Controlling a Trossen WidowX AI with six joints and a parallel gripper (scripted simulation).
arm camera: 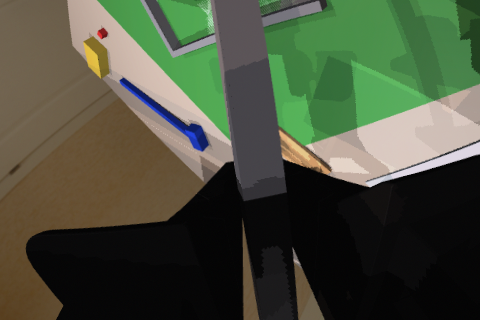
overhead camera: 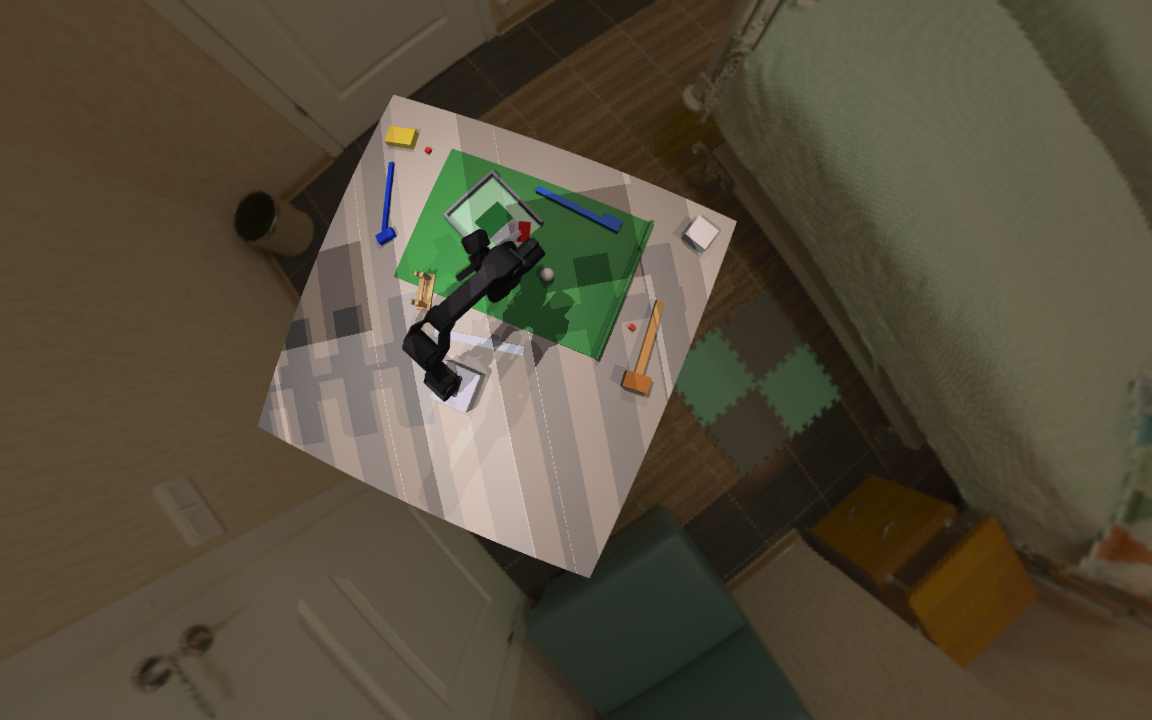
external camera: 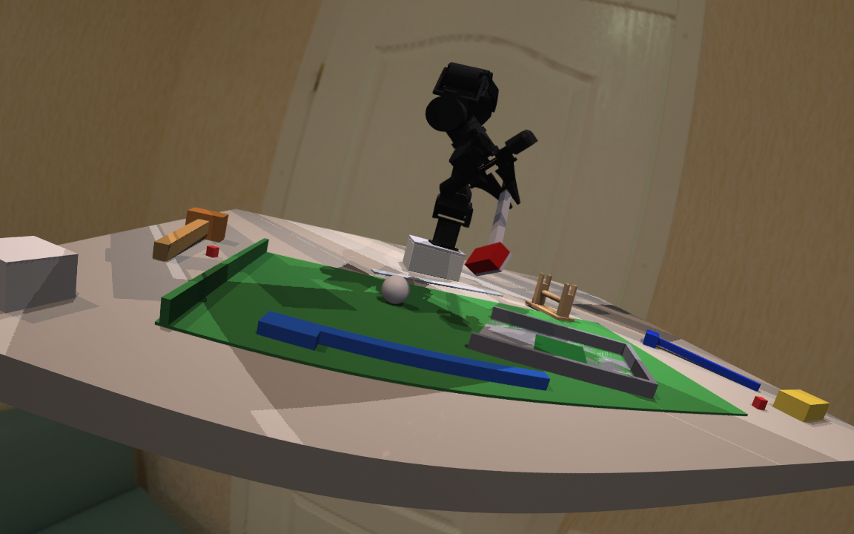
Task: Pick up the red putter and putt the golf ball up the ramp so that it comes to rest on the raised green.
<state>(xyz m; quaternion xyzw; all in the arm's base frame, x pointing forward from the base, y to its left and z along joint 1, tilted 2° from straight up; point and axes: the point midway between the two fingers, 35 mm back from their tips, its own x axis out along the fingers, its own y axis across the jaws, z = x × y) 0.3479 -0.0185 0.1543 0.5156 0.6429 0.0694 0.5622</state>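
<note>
Right now my gripper tip is 6 cm short of the red putter, 4 cm to the left of it and 3 cm above it. Also, from my gripper tip: wooden stand 11 cm behind, 19 cm to the left, 16 cm below; green mat 12 cm ahead, 7 cm to the right, 19 cm below; white golf ball 6 cm ahead, 18 cm to the right, 17 cm below.
</note>
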